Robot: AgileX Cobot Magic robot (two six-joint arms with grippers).
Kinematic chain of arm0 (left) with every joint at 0, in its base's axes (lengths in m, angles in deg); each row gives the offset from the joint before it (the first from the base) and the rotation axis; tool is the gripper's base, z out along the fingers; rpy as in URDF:
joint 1: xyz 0 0 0.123 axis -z
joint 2: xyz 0 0 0 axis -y
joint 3: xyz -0.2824 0 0.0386 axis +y
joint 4: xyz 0.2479 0 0.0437 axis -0.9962 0 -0.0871
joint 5: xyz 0 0 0 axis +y
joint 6: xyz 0.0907 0 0.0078 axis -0.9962 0 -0.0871
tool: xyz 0 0 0 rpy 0 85 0
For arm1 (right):
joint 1: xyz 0 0 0.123 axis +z
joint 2: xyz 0 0 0 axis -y
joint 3: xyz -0.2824 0 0.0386 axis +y
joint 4: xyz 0.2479 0 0.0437 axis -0.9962 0 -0.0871
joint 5: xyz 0 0 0 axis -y
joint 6: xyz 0.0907 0 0.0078 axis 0.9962 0 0.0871
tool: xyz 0 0 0 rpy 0 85 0
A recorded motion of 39 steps. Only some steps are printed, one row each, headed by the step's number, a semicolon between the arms.
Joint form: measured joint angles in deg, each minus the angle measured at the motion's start. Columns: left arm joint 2, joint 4, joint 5, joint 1, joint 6, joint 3; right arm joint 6, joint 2, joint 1, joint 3, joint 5, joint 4.
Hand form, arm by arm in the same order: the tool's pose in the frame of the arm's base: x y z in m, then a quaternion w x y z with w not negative. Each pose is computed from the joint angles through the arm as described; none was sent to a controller.
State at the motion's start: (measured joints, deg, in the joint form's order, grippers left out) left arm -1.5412 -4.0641 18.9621 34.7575 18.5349 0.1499; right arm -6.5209 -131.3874 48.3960 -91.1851 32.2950 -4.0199
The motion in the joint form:
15: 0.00 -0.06 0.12 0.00 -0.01 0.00; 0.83 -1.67 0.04 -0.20 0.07 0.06
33: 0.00 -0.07 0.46 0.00 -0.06 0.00; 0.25 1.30 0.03 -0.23 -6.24 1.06
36: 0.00 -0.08 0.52 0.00 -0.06 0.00; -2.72 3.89 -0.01 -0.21 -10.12 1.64
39: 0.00 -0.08 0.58 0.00 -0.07 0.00; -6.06 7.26 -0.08 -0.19 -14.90 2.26
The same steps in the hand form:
15: 0.0467 -0.0298 0.1807 0.55239 0.13233 0.78612 -0.24366; 0.3514 0.3913 0.1637 0.63060 -0.30313 0.66797 0.25353
33: 0.0466 -0.0297 0.1802 0.55044 0.13288 0.78783 -0.24224; 0.3482 0.3895 0.1812 0.61188 -0.32345 0.67963 0.24306
36: 0.0466 -0.0297 0.1801 0.55010 0.13296 0.78814 -0.24197; 0.3454 0.3867 0.1985 0.61005 -0.34894 0.67526 0.22385
39: 0.0466 -0.0296 0.1800 0.54975 0.13306 0.78844 -0.24173; 0.3411 0.3819 0.2212 0.60764 -0.37694 0.66923 0.20204

